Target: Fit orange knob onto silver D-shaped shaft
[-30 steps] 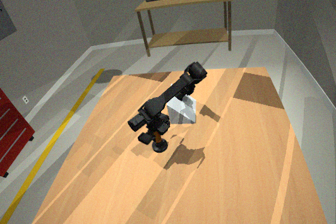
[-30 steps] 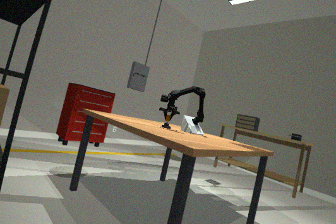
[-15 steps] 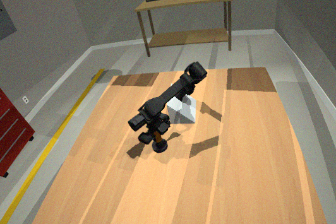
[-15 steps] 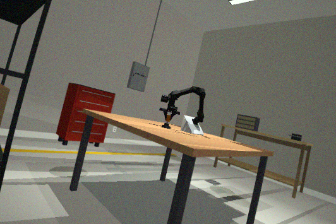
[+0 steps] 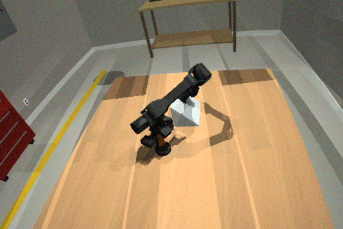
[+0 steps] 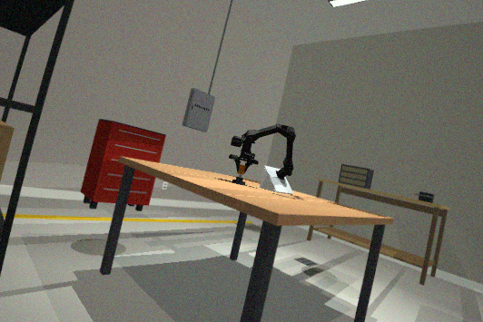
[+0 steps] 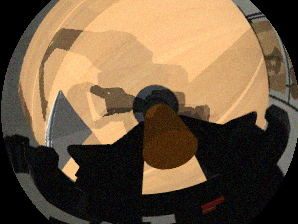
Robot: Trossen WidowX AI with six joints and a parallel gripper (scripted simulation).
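My gripper tip is 30 mm below the orange knob. From my gripper tip the other things lie so: dark round pedestal: 40 mm below.
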